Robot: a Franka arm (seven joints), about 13 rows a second.
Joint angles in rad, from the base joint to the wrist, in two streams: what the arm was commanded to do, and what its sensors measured. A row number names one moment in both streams.
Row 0, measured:
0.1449 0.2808 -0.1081 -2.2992 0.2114 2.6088 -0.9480
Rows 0 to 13, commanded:
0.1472 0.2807 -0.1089 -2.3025 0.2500 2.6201 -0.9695
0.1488 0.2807 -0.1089 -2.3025 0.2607 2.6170 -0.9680
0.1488 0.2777 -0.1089 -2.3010 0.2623 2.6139 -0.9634
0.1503 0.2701 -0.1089 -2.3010 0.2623 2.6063 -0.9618
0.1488 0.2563 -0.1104 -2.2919 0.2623 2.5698 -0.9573
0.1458 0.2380 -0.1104 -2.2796 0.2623 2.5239 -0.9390
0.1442 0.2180 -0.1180 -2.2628 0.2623 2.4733 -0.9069
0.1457 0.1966 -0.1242 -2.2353 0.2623 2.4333 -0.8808
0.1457 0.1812 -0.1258 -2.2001 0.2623 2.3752 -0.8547
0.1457 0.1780 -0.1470 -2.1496 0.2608 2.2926 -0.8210
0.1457 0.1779 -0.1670 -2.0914 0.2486 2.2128 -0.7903
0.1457 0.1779 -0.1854 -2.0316 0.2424 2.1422 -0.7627
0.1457 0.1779 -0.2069 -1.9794 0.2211 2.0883 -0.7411
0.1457 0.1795 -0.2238 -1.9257 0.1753 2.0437 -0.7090
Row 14, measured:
0.1439 0.1723 -0.1961 -2.0240 0.2245 2.1362 -0.7782
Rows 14 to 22, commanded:
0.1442 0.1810 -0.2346 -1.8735 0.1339 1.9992 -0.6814
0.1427 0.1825 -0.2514 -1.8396 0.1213 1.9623 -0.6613
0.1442 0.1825 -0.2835 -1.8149 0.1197 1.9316 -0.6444
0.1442 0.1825 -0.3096 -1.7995 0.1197 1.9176 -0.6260
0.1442 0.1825 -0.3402 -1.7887 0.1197 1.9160 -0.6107
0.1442 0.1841 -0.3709 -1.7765 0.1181 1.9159 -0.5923
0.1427 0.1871 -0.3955 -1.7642 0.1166 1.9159 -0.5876
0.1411 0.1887 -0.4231 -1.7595 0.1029 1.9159 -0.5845
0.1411 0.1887 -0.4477 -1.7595 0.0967 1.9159 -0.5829
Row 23, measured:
0.1368 0.1745 -0.4104 -1.7946 0.1231 1.9440 -0.6242
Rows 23 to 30, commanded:
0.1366 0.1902 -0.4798 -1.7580 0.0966 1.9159 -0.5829
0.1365 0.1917 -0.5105 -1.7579 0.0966 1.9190 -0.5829
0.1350 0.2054 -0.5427 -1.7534 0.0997 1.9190 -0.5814
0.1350 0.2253 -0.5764 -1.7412 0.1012 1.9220 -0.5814
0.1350 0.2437 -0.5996 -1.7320 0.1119 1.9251 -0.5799
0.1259 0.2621 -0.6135 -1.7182 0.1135 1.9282 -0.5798
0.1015 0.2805 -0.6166 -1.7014 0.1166 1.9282 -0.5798
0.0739 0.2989 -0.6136 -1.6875 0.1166 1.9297 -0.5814
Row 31, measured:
0.1069 0.2369 -0.6085 -1.7574 0.1116 1.9449 -0.6052
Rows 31 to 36, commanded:
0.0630 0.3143 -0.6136 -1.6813 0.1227 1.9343 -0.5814
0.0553 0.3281 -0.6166 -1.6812 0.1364 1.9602 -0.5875
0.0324 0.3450 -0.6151 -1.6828 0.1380 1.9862 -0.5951
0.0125 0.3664 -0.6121 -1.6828 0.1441 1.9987 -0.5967
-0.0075 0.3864 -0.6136 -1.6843 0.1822 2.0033 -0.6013
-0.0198 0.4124 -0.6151 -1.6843 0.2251 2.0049 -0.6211
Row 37, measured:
0.0086 0.3541 -0.6114 -1.7202 0.1571 2.0044 -0.6055
